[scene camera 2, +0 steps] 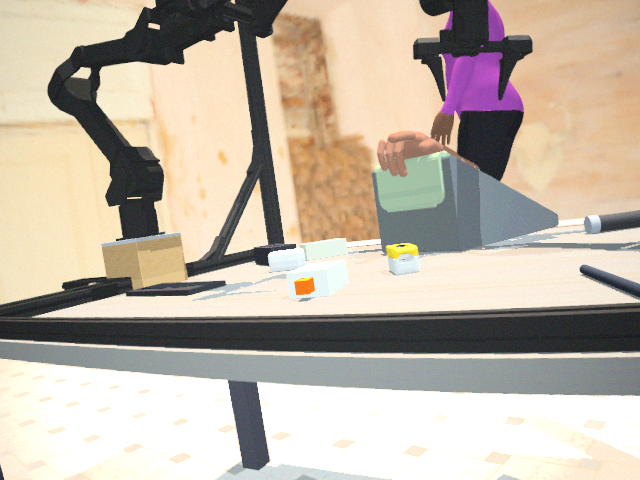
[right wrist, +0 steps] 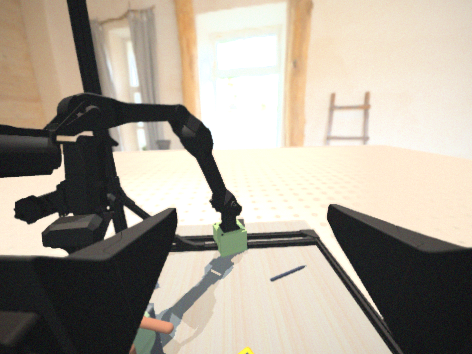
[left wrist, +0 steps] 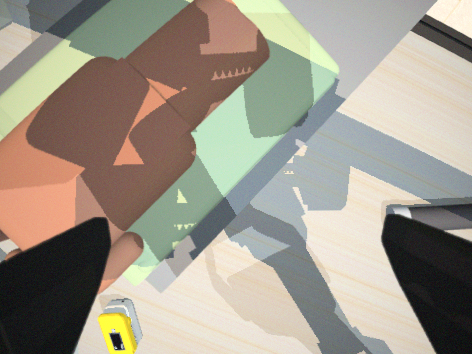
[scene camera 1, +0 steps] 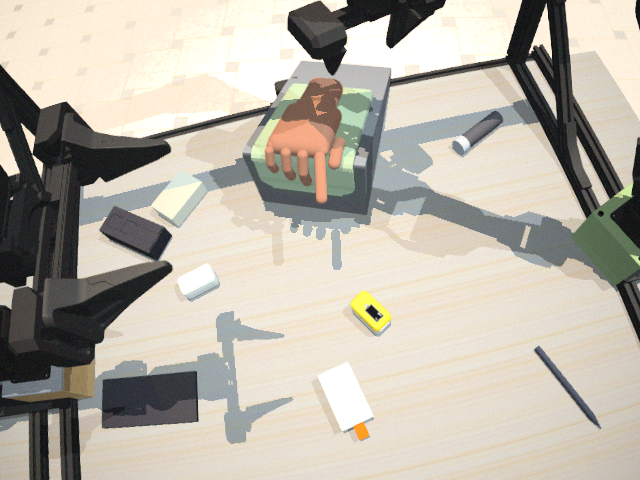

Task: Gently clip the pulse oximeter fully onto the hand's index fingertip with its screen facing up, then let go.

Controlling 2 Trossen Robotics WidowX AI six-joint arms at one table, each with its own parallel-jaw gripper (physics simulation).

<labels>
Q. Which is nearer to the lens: the yellow pulse oximeter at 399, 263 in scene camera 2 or the small white block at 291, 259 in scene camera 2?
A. The yellow pulse oximeter.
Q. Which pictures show the small white block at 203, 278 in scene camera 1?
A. Scene camera 2 and scene camera 1 only.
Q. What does the white box with orange tab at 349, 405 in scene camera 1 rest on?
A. The table.
</labels>
